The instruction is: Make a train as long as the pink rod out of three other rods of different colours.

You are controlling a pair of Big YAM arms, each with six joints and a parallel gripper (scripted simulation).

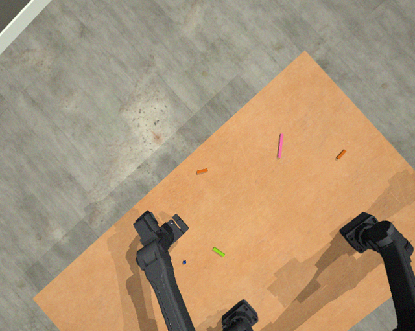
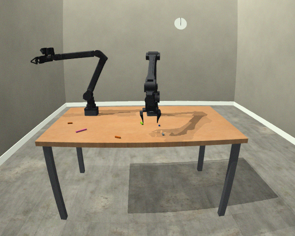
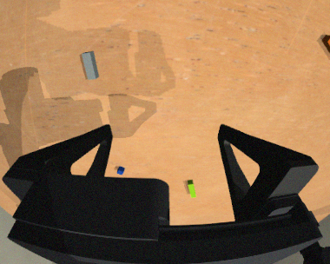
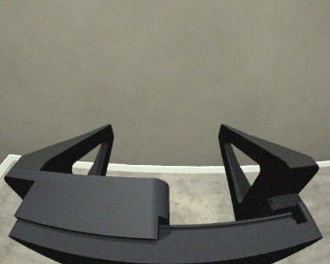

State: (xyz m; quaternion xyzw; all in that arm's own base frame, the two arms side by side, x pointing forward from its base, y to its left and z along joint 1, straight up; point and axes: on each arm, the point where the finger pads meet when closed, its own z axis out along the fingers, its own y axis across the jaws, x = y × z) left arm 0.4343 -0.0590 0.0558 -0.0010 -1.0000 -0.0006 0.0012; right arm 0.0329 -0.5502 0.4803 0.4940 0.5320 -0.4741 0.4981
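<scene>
The blue rod is 140 mm behind my left hand, 70 mm to the left of it and 70 mm below it. Also, from my left hand: pink rod 500 mm to the right, 70 mm below, 10 mm behind; then lime rod 190 mm behind, 70 mm below, 60 mm to the right; then grey rod 90 mm to the left, 70 mm below, 40 mm ahead.
</scene>
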